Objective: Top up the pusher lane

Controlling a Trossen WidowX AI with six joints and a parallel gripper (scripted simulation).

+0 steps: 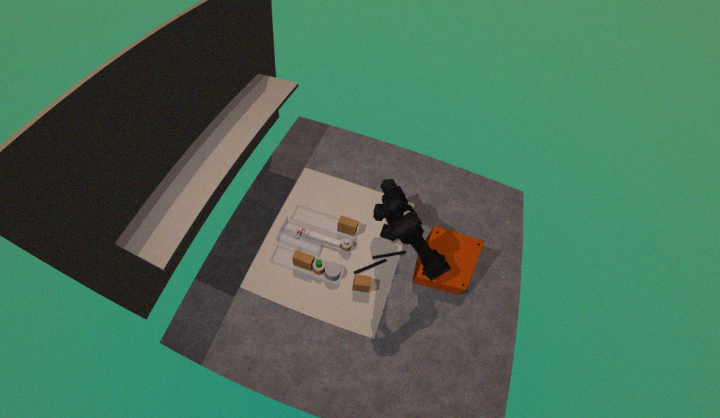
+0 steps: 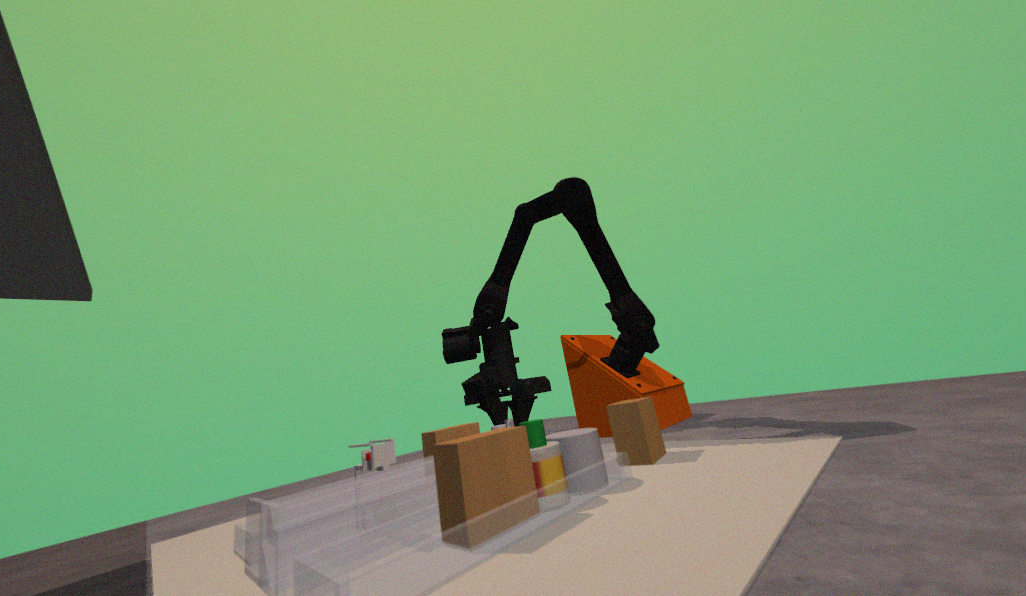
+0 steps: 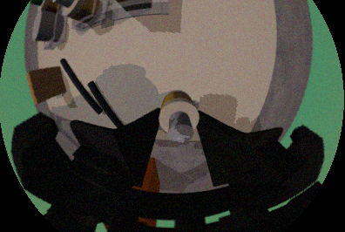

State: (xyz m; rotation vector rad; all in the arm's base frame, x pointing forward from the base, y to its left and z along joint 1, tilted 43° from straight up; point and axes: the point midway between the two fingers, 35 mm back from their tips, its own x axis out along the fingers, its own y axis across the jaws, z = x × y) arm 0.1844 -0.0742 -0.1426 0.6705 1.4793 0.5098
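My gripper tip is now 250 mm to the right of the grey cylinder and 180 mm short of it. Also, from my gripper tip: red mark 340 mm ahead, 150 mm to the left, 40 mm above; then shelf 660 mm ahead, 340 mm above, 70 mm to the left; then sprung lane 310 mm ahead, 140 mm to the left, 10 mm below.
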